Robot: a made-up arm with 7 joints. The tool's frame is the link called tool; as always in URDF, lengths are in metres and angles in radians. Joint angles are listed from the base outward.
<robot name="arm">
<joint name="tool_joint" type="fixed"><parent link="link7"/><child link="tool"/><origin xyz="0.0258 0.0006 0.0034" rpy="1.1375 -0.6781 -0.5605"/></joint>
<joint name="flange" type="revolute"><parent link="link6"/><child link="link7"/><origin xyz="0.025 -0.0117 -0.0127" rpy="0 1.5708 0"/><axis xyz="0 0 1"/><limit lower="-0.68" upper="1.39"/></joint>
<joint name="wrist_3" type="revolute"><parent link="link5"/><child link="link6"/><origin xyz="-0.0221 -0.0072 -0.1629" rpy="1.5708 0 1.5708"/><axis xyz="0 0 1"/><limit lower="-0.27" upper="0.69"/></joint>
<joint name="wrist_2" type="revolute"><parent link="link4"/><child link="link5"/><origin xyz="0.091 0.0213 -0.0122" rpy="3.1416 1.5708 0"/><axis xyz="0 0 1"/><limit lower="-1.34" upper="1.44"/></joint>
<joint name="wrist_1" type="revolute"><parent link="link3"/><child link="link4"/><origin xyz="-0.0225 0.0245 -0.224" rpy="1.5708 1.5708 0"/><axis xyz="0 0 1"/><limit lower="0.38" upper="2.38"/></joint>
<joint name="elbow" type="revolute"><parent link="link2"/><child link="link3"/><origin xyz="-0.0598 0.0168 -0.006" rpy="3.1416 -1.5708 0"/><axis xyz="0 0 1"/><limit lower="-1.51" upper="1.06"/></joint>
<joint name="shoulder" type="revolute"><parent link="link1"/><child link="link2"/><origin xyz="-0.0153 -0.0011 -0.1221" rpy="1.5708 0 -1.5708"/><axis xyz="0 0 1"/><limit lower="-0.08" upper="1.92"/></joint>
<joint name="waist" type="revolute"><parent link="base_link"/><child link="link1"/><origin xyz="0.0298 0.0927 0.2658" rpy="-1.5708 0 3.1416"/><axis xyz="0 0 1"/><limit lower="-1.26" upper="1.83"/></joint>
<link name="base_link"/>
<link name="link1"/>
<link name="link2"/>
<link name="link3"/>
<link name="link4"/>
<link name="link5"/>
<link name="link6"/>
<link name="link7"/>
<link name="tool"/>
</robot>
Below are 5 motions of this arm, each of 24 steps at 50 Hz.
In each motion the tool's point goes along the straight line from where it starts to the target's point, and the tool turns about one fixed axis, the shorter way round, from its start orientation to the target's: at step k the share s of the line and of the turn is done. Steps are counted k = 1, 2, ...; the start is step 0. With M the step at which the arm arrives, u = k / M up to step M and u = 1 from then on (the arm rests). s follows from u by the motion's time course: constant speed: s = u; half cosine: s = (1 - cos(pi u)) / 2; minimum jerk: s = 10 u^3 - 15 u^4 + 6 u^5.
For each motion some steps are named. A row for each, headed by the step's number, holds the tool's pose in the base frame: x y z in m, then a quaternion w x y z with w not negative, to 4 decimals.
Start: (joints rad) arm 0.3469 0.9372 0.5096 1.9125 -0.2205 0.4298 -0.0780
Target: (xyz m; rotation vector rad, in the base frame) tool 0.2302 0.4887 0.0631 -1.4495 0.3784 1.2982
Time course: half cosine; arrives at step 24
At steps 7, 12, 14, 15, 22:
7: 0.2463 0.4431 0.2360 0.7911 -0.4730 0.0645 0.3824
12: 0.2402 0.4603 0.1705 0.7084 -0.5329 0.1020 0.4514
14: 0.2376 0.4677 0.1427 0.6696 -0.5558 0.1175 0.4785
15: 0.2364 0.4712 0.1294 0.6503 -0.5661 0.1248 0.4910
22: 0.2305 0.4877 0.0668 0.5536 -0.6095 0.1578 0.5450

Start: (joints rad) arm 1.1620 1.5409 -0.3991 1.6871 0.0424 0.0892 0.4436
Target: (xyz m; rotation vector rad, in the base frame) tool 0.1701 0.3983 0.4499 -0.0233 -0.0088 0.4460
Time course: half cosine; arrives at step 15
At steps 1, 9, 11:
1: 0.2333 0.4622 0.4065 0.9041 -0.0803 0.2511 0.3362
9: 0.1922 0.4206 0.4348 0.9600 -0.0360 0.0860 0.2641
11: 0.1807 0.4090 0.4426 0.9692 -0.0233 0.0390 0.2421

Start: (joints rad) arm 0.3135 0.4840 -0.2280 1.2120 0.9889 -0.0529 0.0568
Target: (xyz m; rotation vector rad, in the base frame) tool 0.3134 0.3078 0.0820 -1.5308 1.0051 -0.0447
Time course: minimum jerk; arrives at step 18
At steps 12, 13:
12: 0.3240 0.3036 0.0722 0.5708 -0.6771 0.4625 -0.0412
13: 0.3202 0.3051 0.0757 0.5847 -0.6722 0.4529 -0.0334

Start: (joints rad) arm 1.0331 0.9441 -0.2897 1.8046 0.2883 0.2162 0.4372
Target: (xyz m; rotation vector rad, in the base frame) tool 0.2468 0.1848 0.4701 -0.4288 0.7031 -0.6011
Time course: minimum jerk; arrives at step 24
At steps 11, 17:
11: 0.2841 0.2654 0.3949 0.8995 -0.1909 0.3642 -0.1476
17: 0.2566 0.2060 0.4503 0.8817 -0.2019 0.3445 -0.2513

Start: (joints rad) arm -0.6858 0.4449 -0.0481 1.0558 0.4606 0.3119 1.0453
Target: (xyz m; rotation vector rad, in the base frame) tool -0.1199 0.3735 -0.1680 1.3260 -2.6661 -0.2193
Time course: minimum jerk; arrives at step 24
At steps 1, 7, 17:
1: -0.0371 0.3411 -0.1378 0.1209 0.4452 -0.8871 -0.0166
7: -0.0497 0.3460 -0.1424 0.1144 0.4450 -0.8879 -0.0252
17: -0.1073 0.3686 -0.1634 0.0844 0.4433 -0.8901 -0.0646

